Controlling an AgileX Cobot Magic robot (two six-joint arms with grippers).
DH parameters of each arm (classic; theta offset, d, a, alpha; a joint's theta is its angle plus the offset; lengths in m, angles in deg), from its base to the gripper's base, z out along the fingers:
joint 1: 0 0.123 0 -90
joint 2: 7.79 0 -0.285 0
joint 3: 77.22 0 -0.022 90
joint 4: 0 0.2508 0 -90
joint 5: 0 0 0.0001 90
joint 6: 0 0.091 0 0
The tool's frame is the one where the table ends.
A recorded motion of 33 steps. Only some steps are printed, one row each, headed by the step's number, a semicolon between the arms.
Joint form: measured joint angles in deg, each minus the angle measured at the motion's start. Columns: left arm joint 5, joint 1, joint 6, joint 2, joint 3, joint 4; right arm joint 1, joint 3, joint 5, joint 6, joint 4, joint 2.
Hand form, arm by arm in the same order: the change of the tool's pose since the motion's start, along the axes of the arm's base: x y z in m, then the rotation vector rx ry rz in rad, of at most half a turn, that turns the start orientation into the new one. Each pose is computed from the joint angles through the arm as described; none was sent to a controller.
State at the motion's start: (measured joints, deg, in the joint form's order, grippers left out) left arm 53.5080 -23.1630 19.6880 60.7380 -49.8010 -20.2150; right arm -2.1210 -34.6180 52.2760 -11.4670 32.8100 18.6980
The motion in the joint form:
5: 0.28 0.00 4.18 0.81 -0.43 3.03; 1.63 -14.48 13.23 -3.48 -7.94 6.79
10: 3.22 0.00 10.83 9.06 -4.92 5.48; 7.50 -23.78 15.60 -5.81 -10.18 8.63
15: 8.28 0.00 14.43 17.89 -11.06 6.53; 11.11 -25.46 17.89 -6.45 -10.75 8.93
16: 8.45 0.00 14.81 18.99 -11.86 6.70; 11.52 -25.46 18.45 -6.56 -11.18 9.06
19: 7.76 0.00 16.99 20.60 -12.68 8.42; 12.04 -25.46 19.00 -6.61 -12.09 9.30
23: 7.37 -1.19 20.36 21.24 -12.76 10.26; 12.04 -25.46 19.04 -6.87 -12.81 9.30
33: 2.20 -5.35 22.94 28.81 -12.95 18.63; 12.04 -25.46 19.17 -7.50 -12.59 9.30
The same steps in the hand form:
5: 0.0039 0.0022 -0.0020 0.0792 -0.0422 -0.0672; -0.0056 -0.0028 0.0473 -0.2184 0.0487 0.1001
10: 0.0314 -0.0070 -0.0123 0.1952 0.0021 -0.1918; -0.0194 -0.0022 0.0861 -0.2956 -0.0707 0.2016
15: 0.0597 -0.0187 -0.0223 0.2648 0.0972 -0.2835; -0.0255 -0.0015 0.0903 -0.3195 -0.0735 0.2775
16: 0.0640 -0.0203 -0.0235 0.2713 0.1016 -0.2914; -0.0253 -0.0018 0.0894 -0.3292 -0.0642 0.2858
19: 0.0716 -0.0209 -0.0273 0.3108 0.0810 -0.3271; -0.0245 -0.0026 0.0881 -0.3449 -0.0522 0.2908
23: 0.0723 -0.0245 -0.0303 0.3585 0.0503 -0.4045; -0.0241 -0.0035 0.0878 -0.3588 -0.0526 0.2857
33: 0.0916 -0.0440 -0.0661 0.5213 0.0178 -0.5468; -0.0244 -0.0032 0.0877 -0.3647 -0.0558 0.2940

